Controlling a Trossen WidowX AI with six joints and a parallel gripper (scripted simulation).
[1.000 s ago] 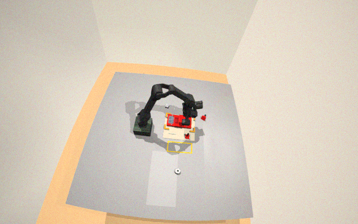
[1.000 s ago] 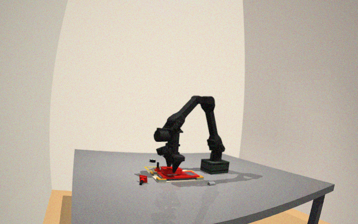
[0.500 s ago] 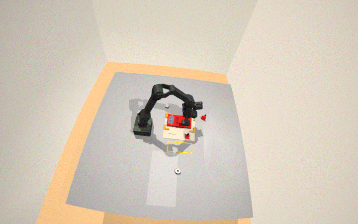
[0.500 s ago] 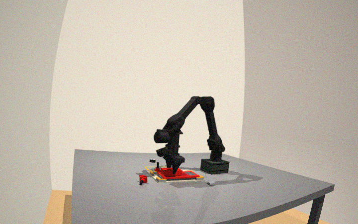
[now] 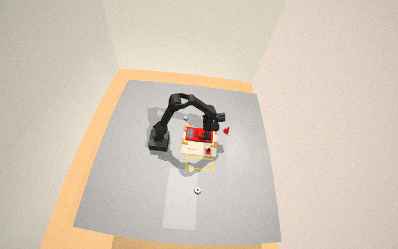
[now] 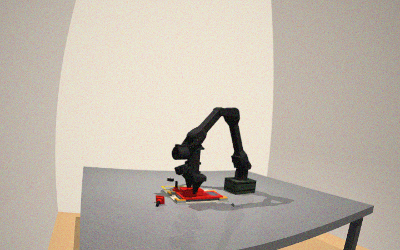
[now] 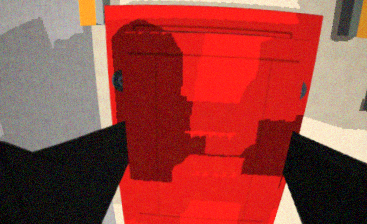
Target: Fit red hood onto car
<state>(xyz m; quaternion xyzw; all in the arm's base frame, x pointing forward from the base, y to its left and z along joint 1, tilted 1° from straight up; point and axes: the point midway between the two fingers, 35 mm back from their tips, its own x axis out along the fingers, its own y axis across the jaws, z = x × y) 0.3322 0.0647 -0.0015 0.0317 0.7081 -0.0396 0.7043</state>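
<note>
The red hood lies right at my gripper tip. The rest, counted from my gripper tip: grey engine block: 10 mm below; cream jig: 30 mm behind, 30 mm to the right, 30 mm below.
</note>
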